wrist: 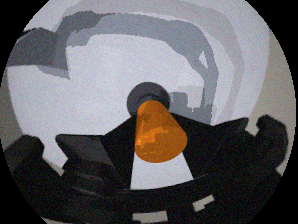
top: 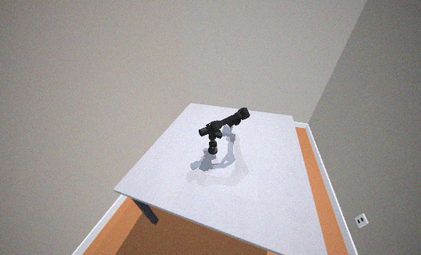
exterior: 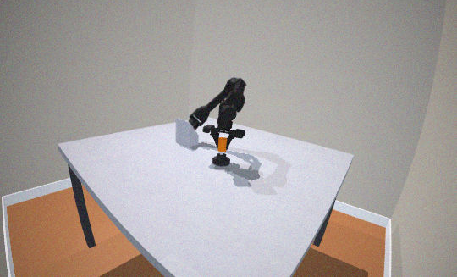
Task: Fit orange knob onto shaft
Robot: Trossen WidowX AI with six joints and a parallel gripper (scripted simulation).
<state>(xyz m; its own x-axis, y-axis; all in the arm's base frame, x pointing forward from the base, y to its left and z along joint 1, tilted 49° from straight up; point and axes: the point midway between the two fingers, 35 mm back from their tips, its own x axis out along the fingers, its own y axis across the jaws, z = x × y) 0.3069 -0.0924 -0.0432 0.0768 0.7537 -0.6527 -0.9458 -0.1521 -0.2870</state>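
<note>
My gripper tip is now 3 cm below the orange knob. Round my gripper tip: round pedestal: 4 cm below.
</note>
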